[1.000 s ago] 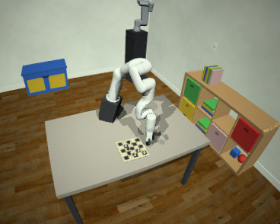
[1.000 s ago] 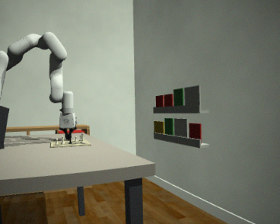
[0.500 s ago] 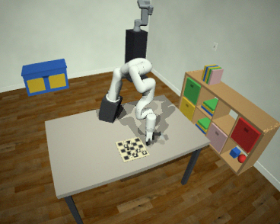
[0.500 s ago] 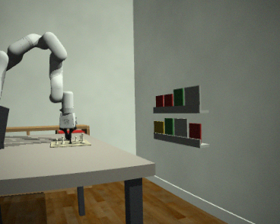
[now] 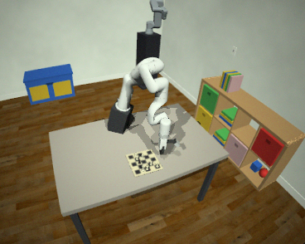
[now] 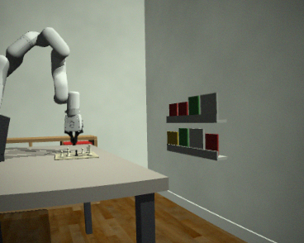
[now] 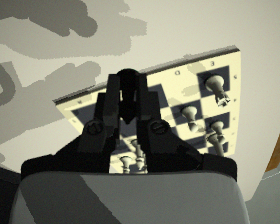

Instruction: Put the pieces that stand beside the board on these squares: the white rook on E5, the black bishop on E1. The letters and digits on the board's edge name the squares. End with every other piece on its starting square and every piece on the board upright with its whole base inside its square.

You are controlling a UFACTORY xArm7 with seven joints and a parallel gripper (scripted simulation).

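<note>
My hand is 17 cm to the left of the black pawn, 6 cm above it and 4 cm past it. Also, from my hand: white rook (8 cm to the right, 6 cm below, 6 cm ahead); then chessboard (14 cm to the right, 7 cm below, 3 cm behind); then black bishop (1 cm below).
</note>
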